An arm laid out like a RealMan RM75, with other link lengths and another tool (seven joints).
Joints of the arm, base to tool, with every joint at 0 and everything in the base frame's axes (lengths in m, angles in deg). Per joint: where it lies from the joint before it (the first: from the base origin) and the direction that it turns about. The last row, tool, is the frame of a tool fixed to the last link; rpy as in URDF.
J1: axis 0 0 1 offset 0 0 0.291
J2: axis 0 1 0 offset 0 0 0
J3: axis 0 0 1 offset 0 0 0.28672
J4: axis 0 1 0 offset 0 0 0
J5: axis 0 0 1 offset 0 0 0.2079
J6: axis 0 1 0 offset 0 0 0
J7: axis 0 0 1 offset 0 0 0.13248
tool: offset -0.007 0.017 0.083 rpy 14.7 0 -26.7
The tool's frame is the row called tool.
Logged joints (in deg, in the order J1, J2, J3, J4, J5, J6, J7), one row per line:
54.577 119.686 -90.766 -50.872 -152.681 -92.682 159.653
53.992 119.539 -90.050 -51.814 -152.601 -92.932 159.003
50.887 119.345 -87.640 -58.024 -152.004 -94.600 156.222
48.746 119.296 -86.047 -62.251 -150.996 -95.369 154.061
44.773 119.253 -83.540 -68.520 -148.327 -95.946 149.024
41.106 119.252 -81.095 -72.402 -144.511 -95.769 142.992
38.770 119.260 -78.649 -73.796 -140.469 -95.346 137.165
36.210 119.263 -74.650 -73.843 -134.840 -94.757 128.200
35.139 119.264 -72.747 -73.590 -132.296 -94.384 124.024
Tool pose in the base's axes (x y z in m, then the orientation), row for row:
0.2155 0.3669 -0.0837 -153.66 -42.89 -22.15
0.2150 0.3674 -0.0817 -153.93 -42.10 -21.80
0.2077 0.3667 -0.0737 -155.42 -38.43 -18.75
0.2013 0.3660 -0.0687 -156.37 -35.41 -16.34
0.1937 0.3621 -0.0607 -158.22 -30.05 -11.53
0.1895 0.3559 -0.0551 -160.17 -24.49 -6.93
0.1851 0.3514 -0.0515 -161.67 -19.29 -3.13
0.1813 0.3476 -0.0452 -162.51 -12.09 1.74
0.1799 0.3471 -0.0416 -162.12 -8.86 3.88
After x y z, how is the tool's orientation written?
As angles about the fixed x, y, z axes (roll, pitch, yaw), in degrees.
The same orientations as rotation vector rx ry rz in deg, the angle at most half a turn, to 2 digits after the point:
-149.90 15.29 -64.58
-150.28 15.29 -63.45
-152.07 13.39 -57.75
-153.32 11.66 -53.04
-155.62 7.64 -44.56
-158.06 3.57 -35.90
-160.05 -0.02 -27.88
-161.48 -5.08 -16.73
-161.29 -7.43 -11.64

